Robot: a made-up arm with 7 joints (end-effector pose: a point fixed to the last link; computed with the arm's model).
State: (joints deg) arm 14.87 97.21 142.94 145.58 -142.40 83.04 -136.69
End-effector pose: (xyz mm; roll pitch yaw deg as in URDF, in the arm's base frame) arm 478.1 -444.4 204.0 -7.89 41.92 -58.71
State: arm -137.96 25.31 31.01 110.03 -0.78 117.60 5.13
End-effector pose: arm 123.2 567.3 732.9 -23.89 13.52 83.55
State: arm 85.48 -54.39 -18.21 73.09 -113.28 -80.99 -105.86
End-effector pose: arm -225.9 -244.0 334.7 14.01 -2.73 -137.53
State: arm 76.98 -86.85 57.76 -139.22 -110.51 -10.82 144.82
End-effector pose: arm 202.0 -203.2 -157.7 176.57 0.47 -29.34
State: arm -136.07 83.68 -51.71 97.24 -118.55 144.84 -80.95
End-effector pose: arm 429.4 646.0 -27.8 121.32 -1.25 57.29
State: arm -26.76 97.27 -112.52 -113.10 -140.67 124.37 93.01
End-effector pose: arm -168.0 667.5 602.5 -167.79 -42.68 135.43
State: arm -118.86 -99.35 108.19 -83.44 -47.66 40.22 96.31
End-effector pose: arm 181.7 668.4 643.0 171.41 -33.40 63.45
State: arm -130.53 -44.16 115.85 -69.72 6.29 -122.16 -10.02
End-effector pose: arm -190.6 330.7 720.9 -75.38 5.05 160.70
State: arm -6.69 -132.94 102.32 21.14 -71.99 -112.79 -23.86
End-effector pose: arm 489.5 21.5 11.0 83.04 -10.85 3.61
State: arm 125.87 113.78 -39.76 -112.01 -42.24 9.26 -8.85
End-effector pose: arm -468.0 818.5 487.6 -65.37 -10.45 118.69
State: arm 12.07 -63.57 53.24 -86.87 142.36 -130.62 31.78
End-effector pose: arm 525.5 779.1 -156.5 126.99 -26.18 31.03
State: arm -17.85 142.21 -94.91 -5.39 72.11 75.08 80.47
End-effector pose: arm 680.1 578.1 -353.5 64.86 -4.97 -1.21
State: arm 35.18 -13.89 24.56 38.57 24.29 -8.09 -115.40
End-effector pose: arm 414.6 86.7 -932.1 -178.27 33.35 16.30
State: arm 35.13 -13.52 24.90 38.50 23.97 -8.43 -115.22
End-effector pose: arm 408.2 78.4 -933.1 -179.03 33.84 15.98
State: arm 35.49 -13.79 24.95 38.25 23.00 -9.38 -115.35
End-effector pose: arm 395.6 67.2 -935.0 -179.67 34.66 14.66
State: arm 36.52 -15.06 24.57 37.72 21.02 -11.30 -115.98
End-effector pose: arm 371.8 51.2 -938.1 179.79 36.02 11.72
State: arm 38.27 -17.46 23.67 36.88 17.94 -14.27 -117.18
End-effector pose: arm 335.7 29.8 -941.0 179.11 37.90 6.87
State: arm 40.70 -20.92 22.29 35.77 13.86 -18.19 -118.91
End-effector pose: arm 285.6 2.9 -941.9 177.82 40.25 -0.05
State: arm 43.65 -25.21 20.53 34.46 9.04 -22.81 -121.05
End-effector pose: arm 222.3 -28.4 -938.2 175.34 42.79 -8.99
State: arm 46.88 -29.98 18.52 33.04 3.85 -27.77 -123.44
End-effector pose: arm 149.3 -62.3 -927.5 171.30 45.02 -19.61
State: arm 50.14 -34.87 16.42 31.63 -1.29 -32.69 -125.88
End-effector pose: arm 72.0 -95.2 -908.9 165.87 46.47 -31.16
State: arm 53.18 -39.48 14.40 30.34 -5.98 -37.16 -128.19
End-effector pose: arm -2.8 -123.7 -884.2 159.91 46.88 -42.38
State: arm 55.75 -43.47 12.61 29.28 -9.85 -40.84 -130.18
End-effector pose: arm -67.0 -145.0 -857.8 154.57 46.44 -51.94
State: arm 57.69 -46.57 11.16 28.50 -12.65 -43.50 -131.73
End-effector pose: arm -115.0 -158.5 -835.1 150.70 45.62 -58.96
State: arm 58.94 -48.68 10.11 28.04 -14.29 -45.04 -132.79
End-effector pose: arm -144.7 -164.3 -820.8 148.60 44.96 -63.29
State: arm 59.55 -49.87 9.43 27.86 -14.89 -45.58 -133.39
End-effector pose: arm -157.0 -164.2 -816.0 148.10 44.69 -65.28
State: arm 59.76 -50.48 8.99 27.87 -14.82 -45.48 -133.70
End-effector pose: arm -158.2 -160.2 -818.0 148.64 44.77 -65.81
